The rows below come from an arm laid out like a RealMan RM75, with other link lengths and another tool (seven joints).
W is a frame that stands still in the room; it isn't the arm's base.
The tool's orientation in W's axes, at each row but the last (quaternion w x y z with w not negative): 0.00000, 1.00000, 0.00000, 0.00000; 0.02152, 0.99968, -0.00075, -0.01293; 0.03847, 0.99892, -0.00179, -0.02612; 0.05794, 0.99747, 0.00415, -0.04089; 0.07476, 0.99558, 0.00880, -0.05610; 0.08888, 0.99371, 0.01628, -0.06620; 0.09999, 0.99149, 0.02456, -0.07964; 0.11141, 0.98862, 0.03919, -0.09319; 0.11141, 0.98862, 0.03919, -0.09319; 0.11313, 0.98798, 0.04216, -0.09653; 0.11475, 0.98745, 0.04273, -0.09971; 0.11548, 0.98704, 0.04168, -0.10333; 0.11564, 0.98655, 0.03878, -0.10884
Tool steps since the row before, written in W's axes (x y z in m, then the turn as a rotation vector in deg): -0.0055, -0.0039, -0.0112, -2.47, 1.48, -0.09; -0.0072, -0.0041, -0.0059, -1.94, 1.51, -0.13; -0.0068, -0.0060, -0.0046, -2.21, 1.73, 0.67; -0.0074, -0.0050, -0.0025, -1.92, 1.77, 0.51; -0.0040, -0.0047, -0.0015, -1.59, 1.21, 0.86; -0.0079, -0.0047, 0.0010, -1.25, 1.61, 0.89; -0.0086, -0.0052, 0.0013, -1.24, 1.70, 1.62; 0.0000, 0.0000, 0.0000, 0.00, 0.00, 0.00; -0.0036, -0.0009, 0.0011, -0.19, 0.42, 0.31; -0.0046, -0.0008, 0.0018, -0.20, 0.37, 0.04; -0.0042, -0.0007, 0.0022, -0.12, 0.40, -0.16; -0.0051, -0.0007, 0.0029, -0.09, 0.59, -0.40; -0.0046, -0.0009, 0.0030, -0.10, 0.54, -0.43
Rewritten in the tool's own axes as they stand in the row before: -0.0055, 0.0039, 0.0112, -2.47, -1.48, 0.09; -0.0070, 0.0038, 0.0063, -1.94, -1.51, 0.12; -0.0065, 0.0056, 0.0054, -2.25, -1.67, -0.68; -0.0072, 0.0046, 0.0037, -1.95, -1.72, -0.55; -0.0038, 0.0043, 0.0026, -1.67, -1.11, -0.85; -0.0081, 0.0044, 0.0009, -1.32, -1.48, -1.00; -0.0089, 0.0048, 0.0011, -1.43, -1.43, -1.72; 0.0000, 0.0000, 0.0000, 0.00, 0.00, 0.00; -0.0038, 0.0008, -0.0002, -0.22, -0.36, -0.36; -0.0049, 0.0007, -0.0007, -0.18, -0.37, -0.09; -0.0046, 0.0007, -0.0011, -0.06, -0.44, 0.08; -0.0056, 0.0008, -0.0016, 0.03, -0.67, 0.26; -0.0052, 0.0011, -0.0017, 0.03, -0.63, 0.30
